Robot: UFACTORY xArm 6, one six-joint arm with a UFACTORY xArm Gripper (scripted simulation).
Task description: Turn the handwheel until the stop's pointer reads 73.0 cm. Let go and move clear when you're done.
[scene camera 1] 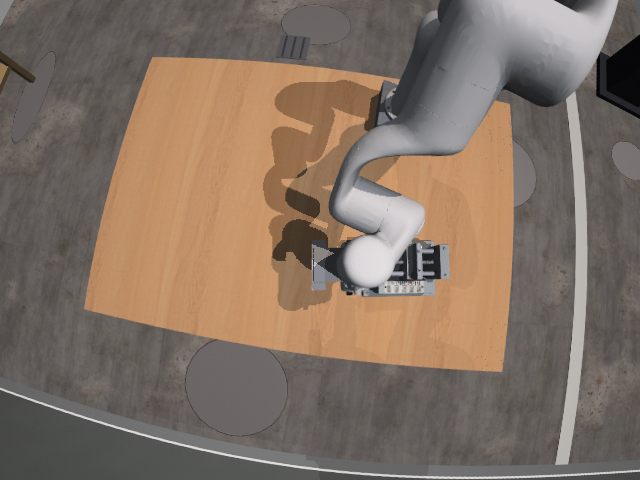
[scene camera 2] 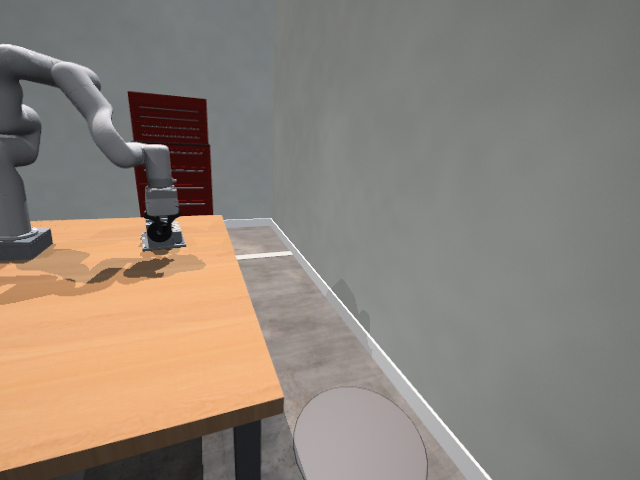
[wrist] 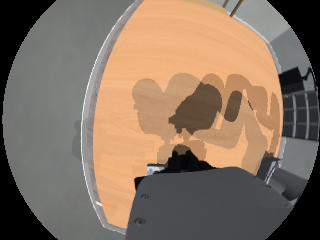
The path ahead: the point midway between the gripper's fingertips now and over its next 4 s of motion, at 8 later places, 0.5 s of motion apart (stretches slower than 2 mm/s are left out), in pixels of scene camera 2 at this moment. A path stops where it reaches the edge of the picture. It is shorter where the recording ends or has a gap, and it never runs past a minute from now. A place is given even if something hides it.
My gripper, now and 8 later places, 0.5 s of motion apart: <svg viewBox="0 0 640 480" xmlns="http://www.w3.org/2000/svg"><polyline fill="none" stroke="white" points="165,233 167,235 168,238 168,242 164,246 158,247 154,244 153,237 158,232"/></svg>
